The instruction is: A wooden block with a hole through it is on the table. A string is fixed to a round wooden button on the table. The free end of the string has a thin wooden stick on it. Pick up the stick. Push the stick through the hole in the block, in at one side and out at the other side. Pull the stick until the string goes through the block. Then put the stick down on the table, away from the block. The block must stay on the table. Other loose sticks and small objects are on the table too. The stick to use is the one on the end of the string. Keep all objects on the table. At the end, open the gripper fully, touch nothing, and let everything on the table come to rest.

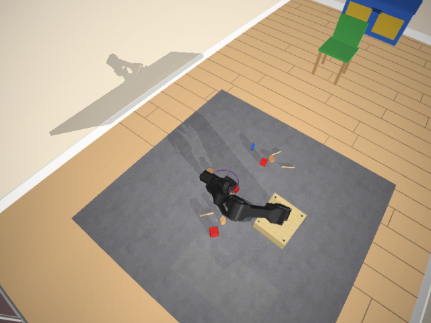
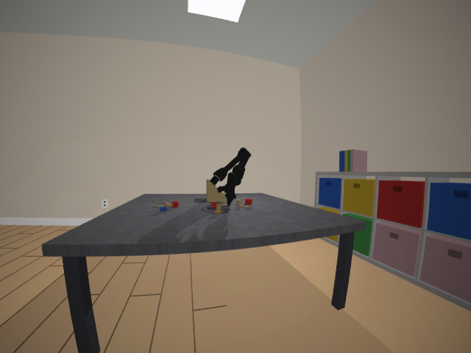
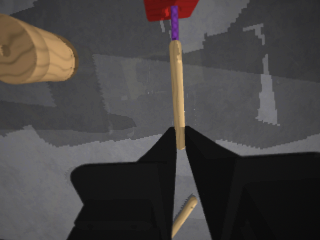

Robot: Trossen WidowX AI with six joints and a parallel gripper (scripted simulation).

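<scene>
Right now the loose stick is 100 mm to the left of my gripper tip and 20 mm ahead of it. Also, from my gripper tip: wooden cylinder: 90 mm to the right, 70 mm ahead, 10 mm above; stick on the string: 40 mm to the right, 10 mm behind, 10 mm above; red wooden block: 90 mm to the right, 20 mm behind, 10 mm above.
</scene>
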